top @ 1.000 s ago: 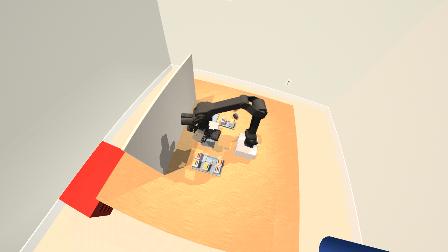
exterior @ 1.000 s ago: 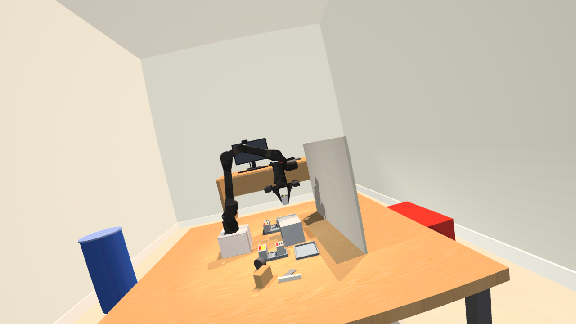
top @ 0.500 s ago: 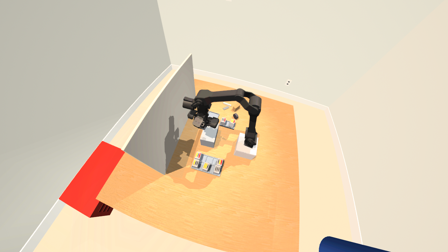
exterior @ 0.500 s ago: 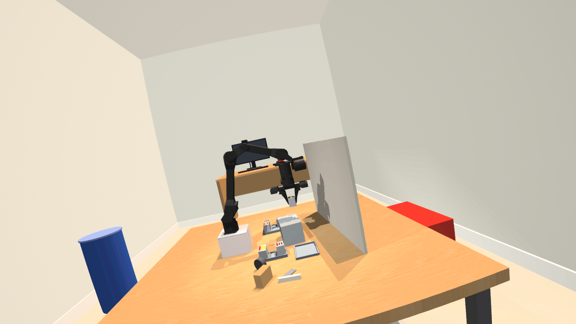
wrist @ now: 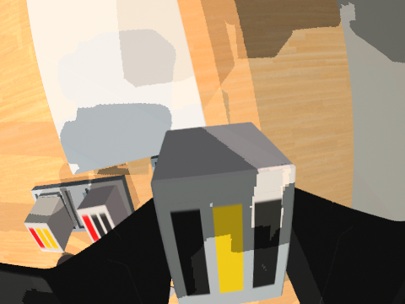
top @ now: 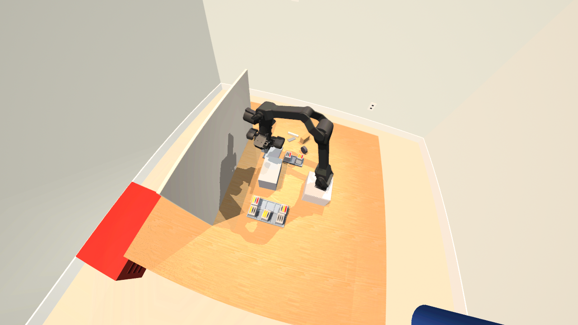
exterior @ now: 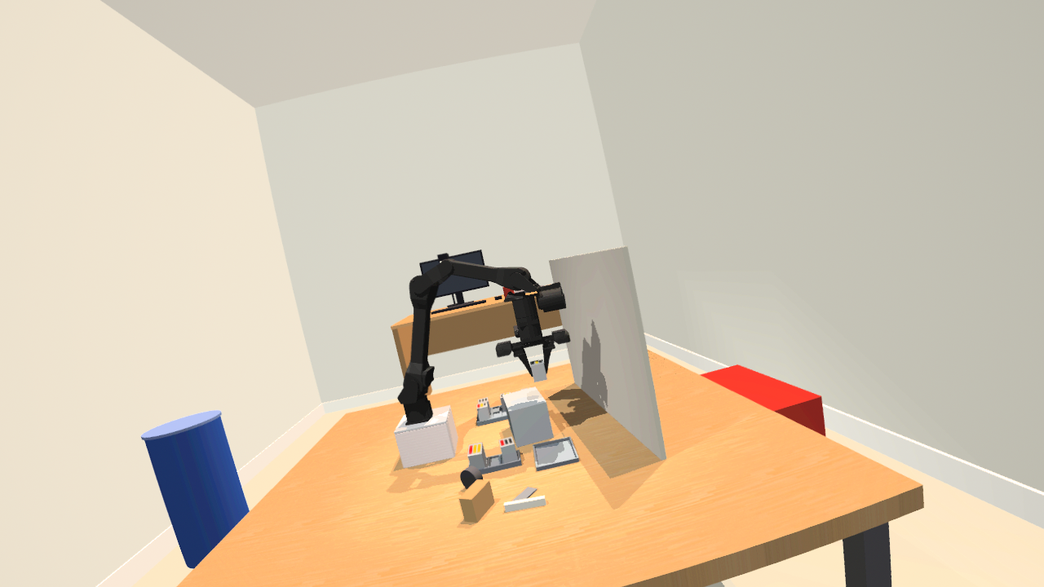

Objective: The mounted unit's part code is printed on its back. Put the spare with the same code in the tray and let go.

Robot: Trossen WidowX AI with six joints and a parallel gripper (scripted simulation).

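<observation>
The shallow grey tray lies 170 mm below my gripper tip and 110 mm to the right of it. Also, from my gripper tip: mounted unit (120 mm below, 80 mm to the left, 60 mm behind); grey panel (160 mm ahead, 110 mm to the left, 50 mm above).
</observation>
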